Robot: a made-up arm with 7 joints.
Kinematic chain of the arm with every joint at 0, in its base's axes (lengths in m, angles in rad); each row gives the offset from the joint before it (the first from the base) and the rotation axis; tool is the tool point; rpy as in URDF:
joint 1: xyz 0 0 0.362 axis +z
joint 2: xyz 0 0 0 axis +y
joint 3: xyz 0 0 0.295 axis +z
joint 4: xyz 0.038 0 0 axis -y
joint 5: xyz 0.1 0 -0.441 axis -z
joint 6: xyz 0 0 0 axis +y
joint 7: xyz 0.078 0 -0.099 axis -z
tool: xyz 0 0 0 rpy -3.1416 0 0
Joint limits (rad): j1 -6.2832..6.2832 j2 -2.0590..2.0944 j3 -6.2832..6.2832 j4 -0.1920..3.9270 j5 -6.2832..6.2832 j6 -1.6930..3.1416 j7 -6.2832..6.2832
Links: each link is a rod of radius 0.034 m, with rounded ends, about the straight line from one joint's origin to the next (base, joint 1, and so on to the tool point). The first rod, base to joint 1, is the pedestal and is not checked.
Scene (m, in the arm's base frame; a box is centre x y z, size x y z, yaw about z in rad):
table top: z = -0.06
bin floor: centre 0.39 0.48 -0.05 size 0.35 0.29 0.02 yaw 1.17
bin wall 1: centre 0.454 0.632 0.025 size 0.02 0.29 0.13 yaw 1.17
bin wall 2: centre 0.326 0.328 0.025 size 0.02 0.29 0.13 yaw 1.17
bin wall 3: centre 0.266 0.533 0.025 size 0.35 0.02 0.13 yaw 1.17
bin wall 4: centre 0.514 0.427 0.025 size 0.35 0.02 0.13 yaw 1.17
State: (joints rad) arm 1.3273 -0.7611 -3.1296 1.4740 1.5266 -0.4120 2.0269
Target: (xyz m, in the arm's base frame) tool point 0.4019 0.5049 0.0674
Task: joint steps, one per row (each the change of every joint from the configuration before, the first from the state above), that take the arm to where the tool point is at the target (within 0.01 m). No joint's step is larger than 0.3 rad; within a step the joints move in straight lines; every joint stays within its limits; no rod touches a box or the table.
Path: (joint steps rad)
1: 0.2940 -0.0594 0.1981 -0.0208 -0.0095 0.0748 0.0000
2: 0.2940 -0.0593 0.1982 -0.0208 -0.0095 0.0747 0.0000
3: 0.2941 -0.0594 0.1981 -0.0208 -0.0095 0.0748 0.0000
4: 0.2940 -0.0593 0.1982 -0.0208 -0.0095 0.0748 0.0000
5: 0.2940 -0.0594 0.1981 -0.0208 -0.0095 0.0748 0.0000
6: 0.2940 -0.0593 0.1982 -0.0208 -0.0095 0.0747 0.0000
7: 0.1618 -0.2614 -0.2060 0.1960 -0.0486 0.0667 0.0000

